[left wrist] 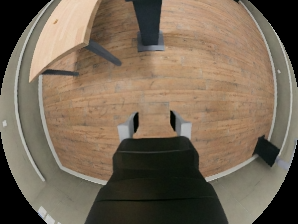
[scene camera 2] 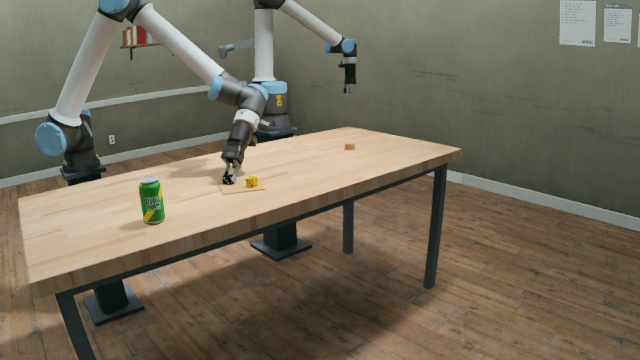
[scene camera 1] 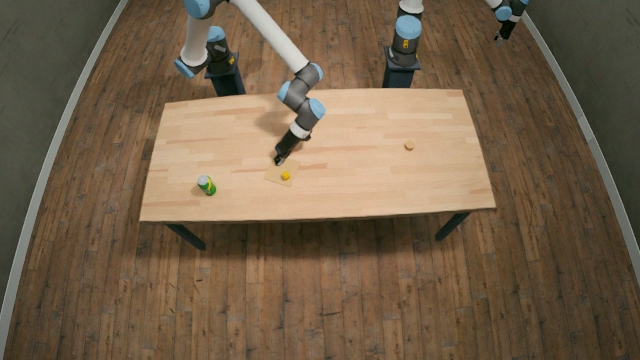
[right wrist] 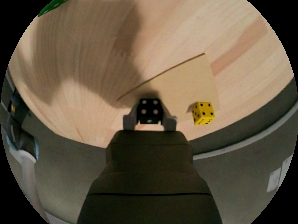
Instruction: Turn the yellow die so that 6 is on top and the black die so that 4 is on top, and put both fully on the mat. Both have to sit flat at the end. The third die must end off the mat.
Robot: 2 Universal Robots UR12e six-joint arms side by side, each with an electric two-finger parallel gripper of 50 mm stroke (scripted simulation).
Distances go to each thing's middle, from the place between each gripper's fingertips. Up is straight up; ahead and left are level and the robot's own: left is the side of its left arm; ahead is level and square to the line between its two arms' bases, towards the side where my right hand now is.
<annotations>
Right now my right hand is 5 cm short of the tan mat [right wrist: 180,87], 1 cm to the right of it and 2 cm above it.
</annotations>
